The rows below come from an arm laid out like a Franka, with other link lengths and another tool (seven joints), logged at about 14 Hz.
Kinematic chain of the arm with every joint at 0, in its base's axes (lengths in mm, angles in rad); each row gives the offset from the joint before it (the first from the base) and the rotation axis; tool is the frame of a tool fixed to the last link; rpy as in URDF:
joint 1: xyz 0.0 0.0 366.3 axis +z
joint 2: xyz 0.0 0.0 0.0 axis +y
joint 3: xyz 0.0 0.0 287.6 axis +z
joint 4: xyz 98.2 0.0 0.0 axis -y
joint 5: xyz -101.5 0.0 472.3 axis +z
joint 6: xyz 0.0 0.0 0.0 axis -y
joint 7: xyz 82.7 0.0 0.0 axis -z
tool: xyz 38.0 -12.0 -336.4 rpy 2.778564 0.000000 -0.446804
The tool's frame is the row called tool.
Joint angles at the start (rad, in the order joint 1, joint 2, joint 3, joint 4, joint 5, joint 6, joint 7):
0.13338, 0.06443, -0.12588, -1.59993, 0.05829, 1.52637, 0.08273
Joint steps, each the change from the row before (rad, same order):
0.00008, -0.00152, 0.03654, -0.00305, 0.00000, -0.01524, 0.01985
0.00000, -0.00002, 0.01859, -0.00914, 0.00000, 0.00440, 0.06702
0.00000, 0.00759, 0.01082, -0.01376, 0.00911, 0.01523, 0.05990
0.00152, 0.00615, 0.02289, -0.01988, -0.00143, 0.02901, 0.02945
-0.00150, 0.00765, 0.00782, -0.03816, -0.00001, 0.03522, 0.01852
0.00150, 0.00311, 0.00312, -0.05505, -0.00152, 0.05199, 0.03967
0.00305, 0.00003, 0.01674, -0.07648, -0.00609, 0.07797, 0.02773
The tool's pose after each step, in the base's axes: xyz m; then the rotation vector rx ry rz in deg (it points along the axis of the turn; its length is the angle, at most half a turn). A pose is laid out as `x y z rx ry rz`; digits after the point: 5 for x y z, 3 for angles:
0.66102 0.03340 0.35239 154.437 -37.561 -20.367
0.65813 0.04308 0.34770 153.066 -41.176 -21.423
0.65738 0.05107 0.33622 151.996 -44.920 -22.858
0.65914 0.06569 0.32312 151.658 -45.436 -22.705
0.65762 0.06880 0.29948 150.921 -46.332 -23.644
0.65489 0.06925 0.27074 149.552 -49.067 -24.491
0.65063 0.07831 0.23406 148.828 -49.873 -24.260

